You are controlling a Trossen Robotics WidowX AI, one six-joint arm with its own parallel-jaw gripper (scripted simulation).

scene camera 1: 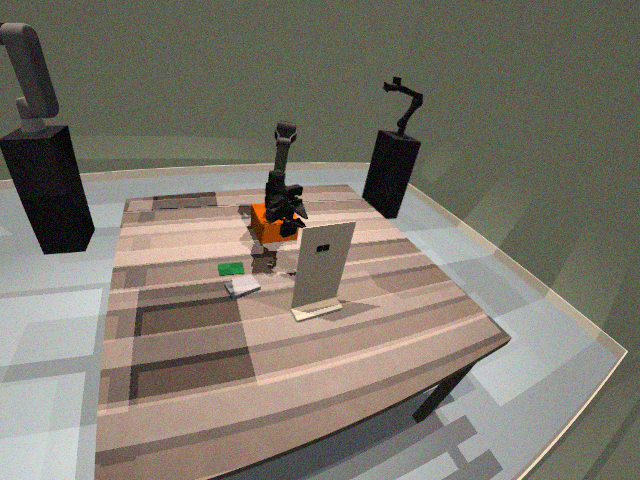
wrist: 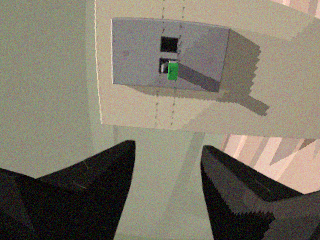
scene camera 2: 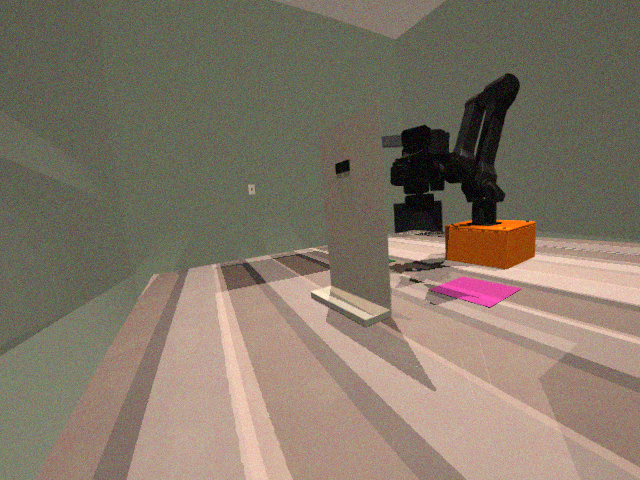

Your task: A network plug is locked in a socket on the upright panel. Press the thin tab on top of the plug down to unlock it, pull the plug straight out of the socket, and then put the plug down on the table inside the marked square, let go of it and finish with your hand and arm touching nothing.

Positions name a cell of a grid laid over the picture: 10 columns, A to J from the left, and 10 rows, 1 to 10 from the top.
Labels:
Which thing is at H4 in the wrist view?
An upright panel.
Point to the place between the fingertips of the gripper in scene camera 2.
G4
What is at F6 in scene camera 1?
An upright panel.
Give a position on an upright panel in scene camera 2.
At F4

